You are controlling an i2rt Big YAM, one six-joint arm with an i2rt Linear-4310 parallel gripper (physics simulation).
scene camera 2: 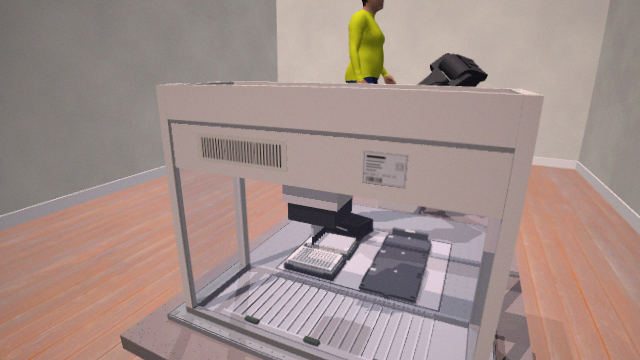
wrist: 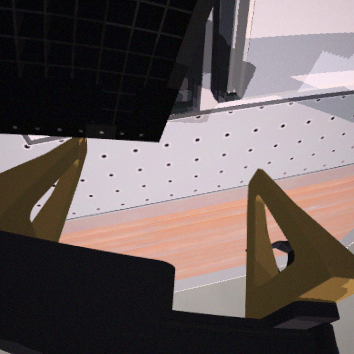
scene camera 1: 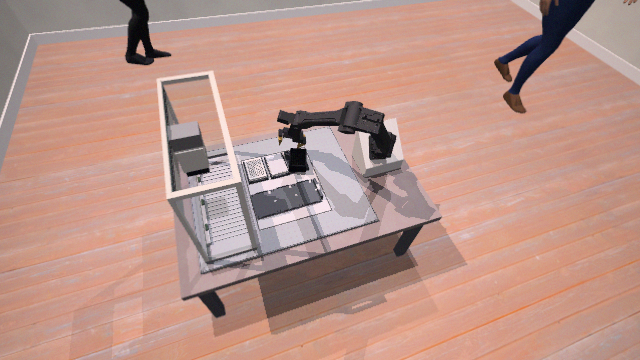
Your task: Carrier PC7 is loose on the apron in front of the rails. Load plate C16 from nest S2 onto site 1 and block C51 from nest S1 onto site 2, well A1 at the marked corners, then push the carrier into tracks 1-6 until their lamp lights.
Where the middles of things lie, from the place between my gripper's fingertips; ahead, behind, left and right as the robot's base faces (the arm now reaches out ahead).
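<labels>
Dark carrier [scene camera 1: 270, 202] in sight. My gripper 40 mm above it, 290 mm to the right of it, 50 mm short of it.
</labels>
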